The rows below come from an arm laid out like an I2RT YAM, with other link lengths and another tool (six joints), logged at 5 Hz.
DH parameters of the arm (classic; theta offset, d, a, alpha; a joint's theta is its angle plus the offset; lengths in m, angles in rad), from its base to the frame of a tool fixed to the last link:
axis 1: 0 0.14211 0.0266 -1.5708
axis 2: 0 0 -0.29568 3.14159
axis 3: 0.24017 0 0.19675 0
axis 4: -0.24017 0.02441 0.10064 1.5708
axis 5: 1.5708 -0.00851 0 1.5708
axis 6: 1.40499 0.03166 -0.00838 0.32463
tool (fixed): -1.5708 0.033 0 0
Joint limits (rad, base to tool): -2.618..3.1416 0..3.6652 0..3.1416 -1.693..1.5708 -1.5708..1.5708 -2.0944..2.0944
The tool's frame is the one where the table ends.
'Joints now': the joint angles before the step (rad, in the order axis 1, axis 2, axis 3, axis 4, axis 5, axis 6). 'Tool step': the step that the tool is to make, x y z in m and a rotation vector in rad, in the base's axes. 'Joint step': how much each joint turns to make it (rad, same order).
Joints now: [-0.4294, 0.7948, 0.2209, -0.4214, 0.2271, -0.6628]
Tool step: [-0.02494, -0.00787, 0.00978, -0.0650, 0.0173, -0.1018]
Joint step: [-0.1950, -0.1198, 0.0457, -0.1214, 0.0013, -0.1165]
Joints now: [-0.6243, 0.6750, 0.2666, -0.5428, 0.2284, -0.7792]
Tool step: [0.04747, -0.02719, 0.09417, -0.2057, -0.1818, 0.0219]
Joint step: [0.0674, 0.1132, 0.2885, 0.0946, 0.0813, -0.0154]
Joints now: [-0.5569, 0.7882, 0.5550, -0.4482, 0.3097, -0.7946]
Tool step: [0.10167, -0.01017, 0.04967, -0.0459, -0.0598, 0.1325]
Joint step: [0.2024, 0.3482, 0.2532, 0.1581, 0.0646, 0.0322]
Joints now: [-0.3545, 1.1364, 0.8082, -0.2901, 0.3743, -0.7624]
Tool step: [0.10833, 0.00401, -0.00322, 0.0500, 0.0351, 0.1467]
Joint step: [0.1136, 0.3647, 0.2513, 0.0615, -0.0490, 0.0107]
